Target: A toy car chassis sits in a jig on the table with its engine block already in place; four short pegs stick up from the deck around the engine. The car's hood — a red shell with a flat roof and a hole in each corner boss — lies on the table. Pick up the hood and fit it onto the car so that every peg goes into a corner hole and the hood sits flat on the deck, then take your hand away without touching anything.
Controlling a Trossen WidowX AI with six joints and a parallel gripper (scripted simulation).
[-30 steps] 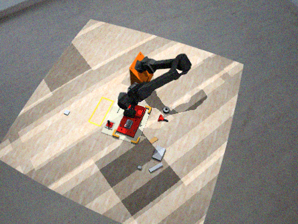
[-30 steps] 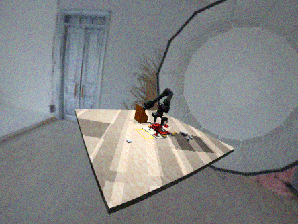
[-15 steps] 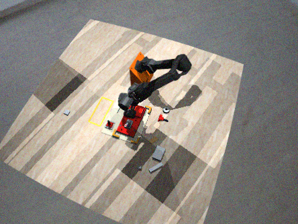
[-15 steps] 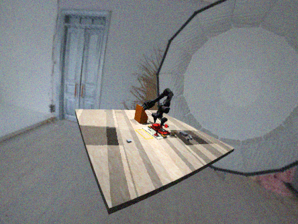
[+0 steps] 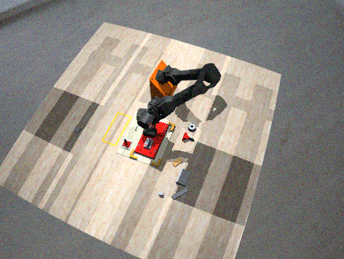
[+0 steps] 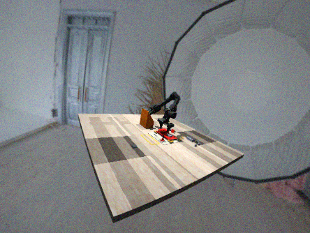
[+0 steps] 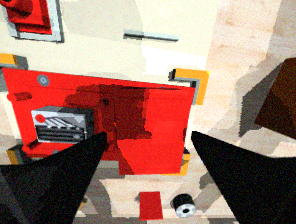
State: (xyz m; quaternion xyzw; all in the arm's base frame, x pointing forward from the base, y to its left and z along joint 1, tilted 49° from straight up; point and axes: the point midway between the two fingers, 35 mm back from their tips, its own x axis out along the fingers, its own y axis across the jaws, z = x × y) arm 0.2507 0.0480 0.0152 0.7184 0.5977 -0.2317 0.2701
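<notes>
Now: the red hood right at my gripper tip. Round my gripper tip: wheel 18 cm to the left, 7 cm behind, 4 cm below; then tan piece 15 cm to the left, 14 cm ahead, 4 cm below; then grey engine block 9 cm ahead, 2 cm below.
</notes>
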